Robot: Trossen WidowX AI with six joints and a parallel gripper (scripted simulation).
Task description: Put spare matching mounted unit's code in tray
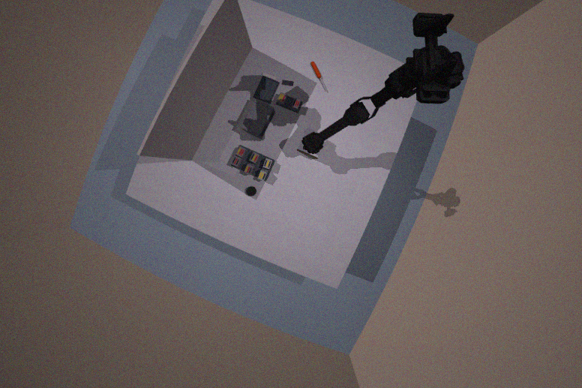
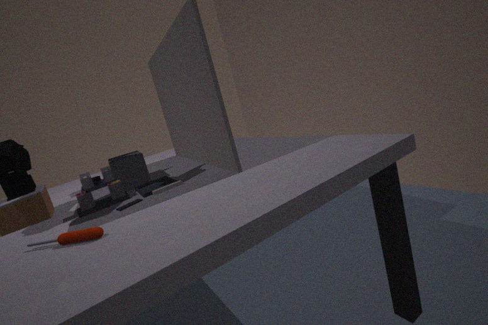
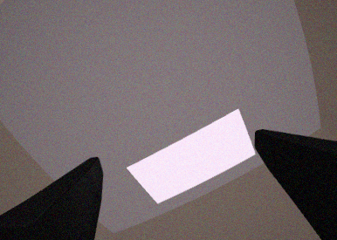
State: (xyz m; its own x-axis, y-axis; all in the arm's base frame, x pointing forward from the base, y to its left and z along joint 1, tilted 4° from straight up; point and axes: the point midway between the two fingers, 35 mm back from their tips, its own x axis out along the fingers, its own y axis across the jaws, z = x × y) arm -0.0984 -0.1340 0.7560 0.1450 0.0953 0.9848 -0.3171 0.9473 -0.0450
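The grey spare is 460 mm ahead of my gripper tip, 300 mm to the left of it and 820 mm below it. From my gripper tip the other things lie so: upright grey panel (660 mm ahead, 90 mm to the left, 640 mm below); grey mounted unit (430 mm ahead, 130 mm to the left, 810 mm below); dark bar (360 mm ahead, 120 mm to the right, 860 mm below).
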